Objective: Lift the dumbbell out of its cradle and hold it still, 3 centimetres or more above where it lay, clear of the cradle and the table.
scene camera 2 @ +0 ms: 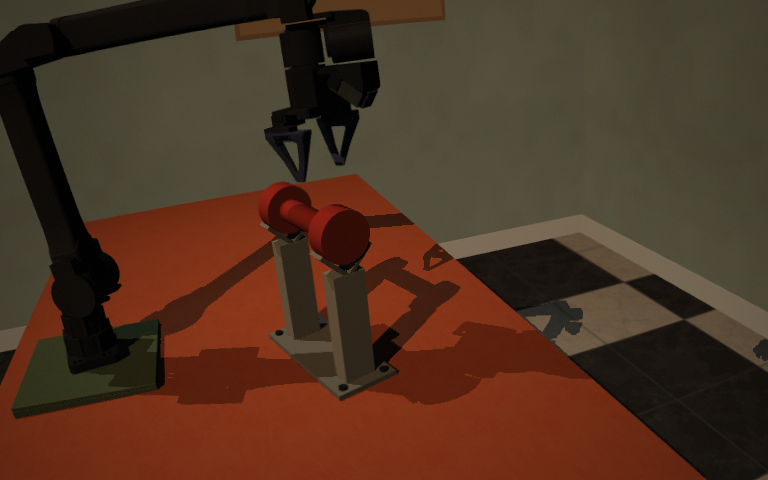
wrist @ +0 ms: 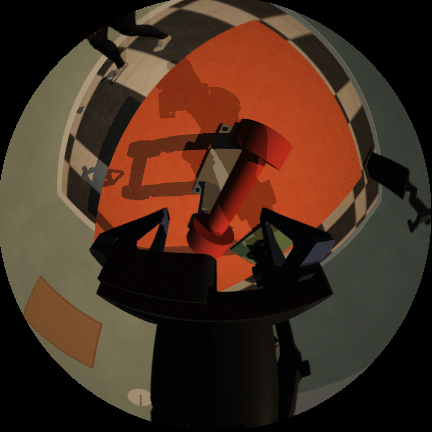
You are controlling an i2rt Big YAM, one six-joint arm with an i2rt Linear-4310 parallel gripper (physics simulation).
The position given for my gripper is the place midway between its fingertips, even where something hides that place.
Observation:
In view: my gripper (scene camera 2: 321,173), a red dumbbell (scene camera 2: 340,234) and a grey cradle (scene camera 2: 338,353).
My gripper shows as well in the wrist view (wrist: 214,212). The grey cradle shows as well in the wrist view (wrist: 222,155).

